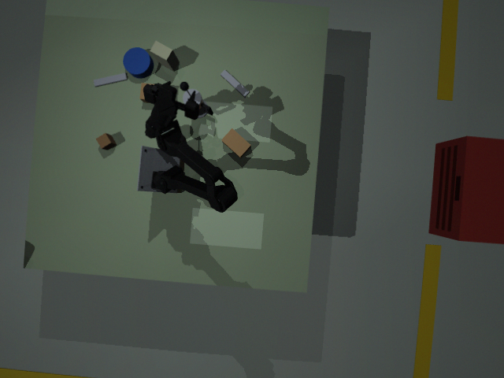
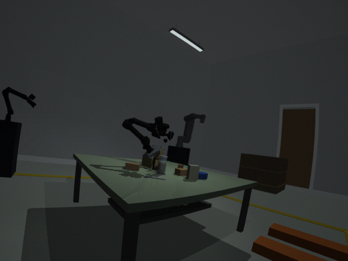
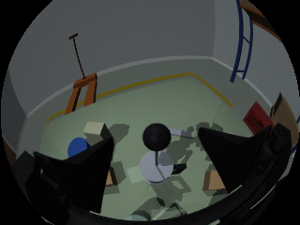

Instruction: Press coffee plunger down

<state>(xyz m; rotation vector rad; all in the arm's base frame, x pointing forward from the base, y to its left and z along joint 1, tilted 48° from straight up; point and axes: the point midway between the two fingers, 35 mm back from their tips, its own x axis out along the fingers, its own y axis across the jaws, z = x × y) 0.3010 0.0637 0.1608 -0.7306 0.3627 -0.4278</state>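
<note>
The coffee press lies 15 cm below my gripper tip and 2 cm to the right of it. The rest, counted from my gripper tip: beige block (23 cm below, 20 cm ahead, 16 cm to the left); then blue cylinder (29 cm to the left, 26 cm below, 17 cm ahead).
</note>
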